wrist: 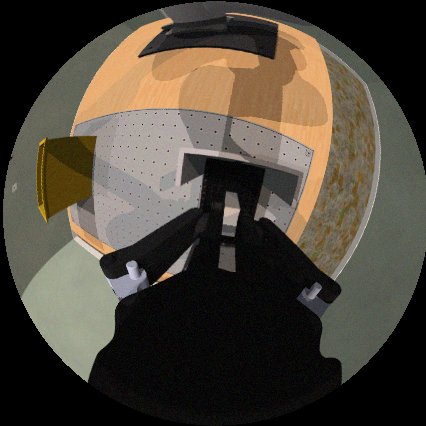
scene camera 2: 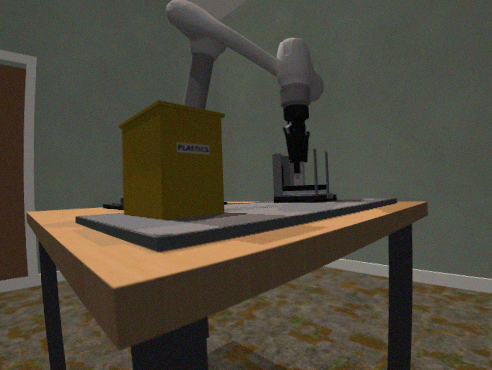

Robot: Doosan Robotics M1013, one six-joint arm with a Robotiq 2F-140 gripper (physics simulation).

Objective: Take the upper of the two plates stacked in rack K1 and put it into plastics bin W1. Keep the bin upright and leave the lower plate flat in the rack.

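Places are measured from the arm's base along level axes (x up, y left, z back), in centimetres.
Pixels of known places: gripper, fingertip midpoint: (wrist: 229, 201) (scene camera 2: 299, 185).
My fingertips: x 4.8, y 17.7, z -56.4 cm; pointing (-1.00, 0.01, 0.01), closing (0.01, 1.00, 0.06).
Observation:
Behind a point stands the place of what it marks.
The yellow plastics bin W1 (scene camera 2: 192, 175) {z -62.5, x 6.7, y -25.8 cm} (wrist: 70, 175) {z -55.5, x 7.9, y -18.9 cm} stands upright on the grey board. Rack K1 (scene camera 2: 277, 175) {z -52.0, x 8.0, y 12.7 cm} (wrist: 220, 153) {z -50.5, x 14.5, y 15.7 cm} stands at the board's far right, with grey walls and thin upright rods. A dark flat plate (scene camera 2: 319, 188) {z -63.5, x 3.7, y 16.5 cm} (wrist: 235, 175) {z -52.6, x 4.7, y 17.7 cm} lies level low in the rack, above a light strip; where the upper plate ends and the lower begins is hard to tell. My gripper (scene camera 2: 297, 178) {z -56.4, x 4.8, y 17.7 cm} (wrist: 229, 201) {z -56.4, x 4.8, y 17.7 cm} points down inside the rack, its pale fingertips together just above or at the dark plate. No plate shows between the fingers. They partly hide the plate in the wrist view.
The perforated grey board (scene camera 2: 260, 220) {z -76.2, x 0.0, y -25.6 cm} (wrist: 135, 175) {z -55.9, x 0.0, y -1.4 cm} lies on the wooden table (scene camera 2: 225, 280) {z -83.2, x -2.8, y -38.5 cm} (wrist: 125, 95) {z -35.3, x -1.3, y -11.4 cm}. A black base plate (wrist: 215, 40) {z -16.6, x -0.3, y 7.6 cm} lies at the table's far side. The rack's walls and rods stand close around the fingers. The bin stands left of the rack.

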